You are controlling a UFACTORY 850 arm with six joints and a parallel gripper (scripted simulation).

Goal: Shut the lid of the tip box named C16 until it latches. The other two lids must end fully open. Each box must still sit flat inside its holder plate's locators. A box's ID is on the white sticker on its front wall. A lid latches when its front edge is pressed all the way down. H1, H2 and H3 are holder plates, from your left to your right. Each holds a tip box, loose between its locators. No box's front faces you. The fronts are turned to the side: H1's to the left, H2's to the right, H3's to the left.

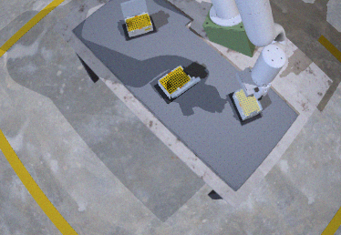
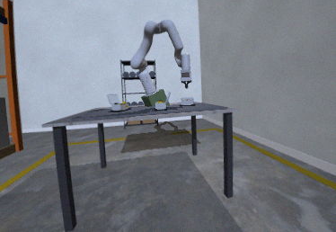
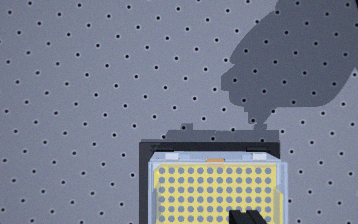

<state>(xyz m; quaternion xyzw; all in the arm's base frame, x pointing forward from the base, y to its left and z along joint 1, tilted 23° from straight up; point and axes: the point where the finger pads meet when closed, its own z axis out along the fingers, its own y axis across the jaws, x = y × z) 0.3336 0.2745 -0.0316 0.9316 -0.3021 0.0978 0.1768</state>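
Right now my hand is 2 cm past the clear lid, 1 cm to the right of it and 12 cm above it. From my hand the other things lie so: tip box 2 cm behind, 1 cm to the left, 14 cm below.
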